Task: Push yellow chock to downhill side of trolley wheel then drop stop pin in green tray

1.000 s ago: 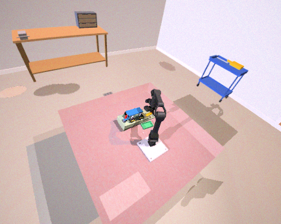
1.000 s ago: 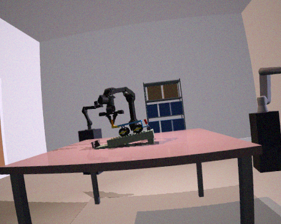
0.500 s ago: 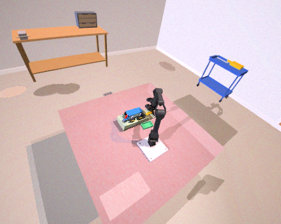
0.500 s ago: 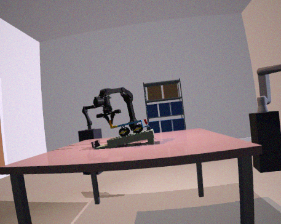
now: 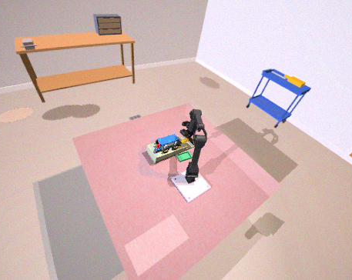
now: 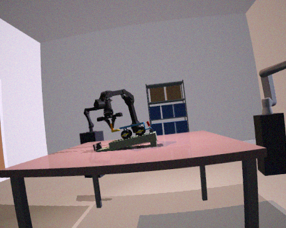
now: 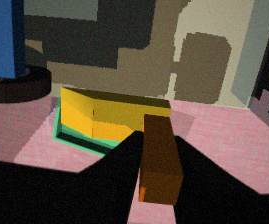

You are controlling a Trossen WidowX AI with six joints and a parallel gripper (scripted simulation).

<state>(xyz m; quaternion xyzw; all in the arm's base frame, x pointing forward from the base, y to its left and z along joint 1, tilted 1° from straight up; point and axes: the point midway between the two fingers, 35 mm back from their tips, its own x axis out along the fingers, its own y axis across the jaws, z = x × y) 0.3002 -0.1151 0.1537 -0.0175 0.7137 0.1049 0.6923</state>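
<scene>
My gripper tip is now 1 cm past the stop pin, 28 cm to the right of it and 1 cm above it. Also, from my gripper tip: yellow chock 2 cm to the left, 1 cm below; pale green ramp 3 cm ahead, 17 cm to the left, 10 cm below; blue-topped trolley 3 cm ahead, 17 cm to the left, 3 cm below.
</scene>
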